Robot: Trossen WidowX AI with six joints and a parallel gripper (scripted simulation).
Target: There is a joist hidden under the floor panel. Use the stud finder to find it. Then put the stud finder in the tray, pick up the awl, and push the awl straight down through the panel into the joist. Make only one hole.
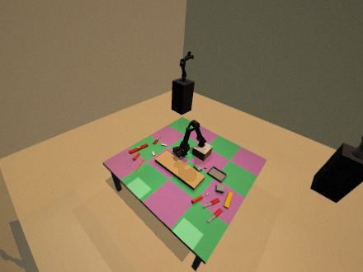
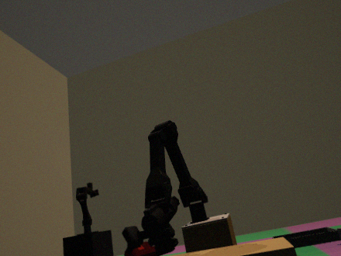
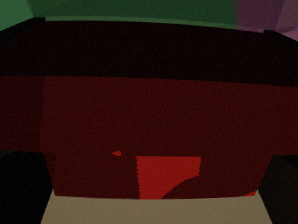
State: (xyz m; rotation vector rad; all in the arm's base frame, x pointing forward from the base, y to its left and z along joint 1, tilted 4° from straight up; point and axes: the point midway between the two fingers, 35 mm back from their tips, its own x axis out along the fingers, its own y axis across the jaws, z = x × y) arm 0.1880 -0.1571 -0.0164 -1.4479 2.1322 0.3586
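The stud finder lies 10 mm to the right of my gripper tip and 10 mm ahead of it. From my gripper tip the other things lie so: orange pencil (450 mm ahead, 120 mm to the right, 50 mm below); then awl (50 mm below, 40 mm to the right, 30 mm ahead); then grey tray (510 mm to the left, 40 mm below, 40 mm behind).
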